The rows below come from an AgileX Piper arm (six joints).
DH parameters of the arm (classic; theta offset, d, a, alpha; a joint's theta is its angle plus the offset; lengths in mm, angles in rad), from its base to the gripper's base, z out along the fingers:
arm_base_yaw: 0 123 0 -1.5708
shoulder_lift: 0.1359 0 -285 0
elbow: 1.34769 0 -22 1.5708
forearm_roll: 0 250.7 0 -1.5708
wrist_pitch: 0 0 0 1.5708
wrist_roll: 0 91 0 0
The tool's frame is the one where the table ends.
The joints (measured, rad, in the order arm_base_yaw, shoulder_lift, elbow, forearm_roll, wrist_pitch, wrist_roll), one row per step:
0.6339 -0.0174 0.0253 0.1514 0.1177 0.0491
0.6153 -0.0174 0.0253 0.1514 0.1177 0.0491
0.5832 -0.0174 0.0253 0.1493 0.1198 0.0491
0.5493 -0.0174 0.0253 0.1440 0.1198 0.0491
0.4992 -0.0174 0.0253 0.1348 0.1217 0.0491
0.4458 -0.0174 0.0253 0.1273 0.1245 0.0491
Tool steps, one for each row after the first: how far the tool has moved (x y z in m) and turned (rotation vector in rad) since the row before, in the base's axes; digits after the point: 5 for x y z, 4 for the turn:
0.00063 -0.00083 0.00000 0.0000 0.0000 -0.0186
0.00105 -0.00146 -0.00019 -0.0029 0.0005 -0.0320
0.00110 -0.00162 -0.00001 -0.0045 -0.0028 -0.0343
0.00150 -0.00246 -0.00019 -0.0089 -0.0030 -0.0506
0.00145 -0.00268 -0.00026 -0.0079 -0.0009 -0.0536

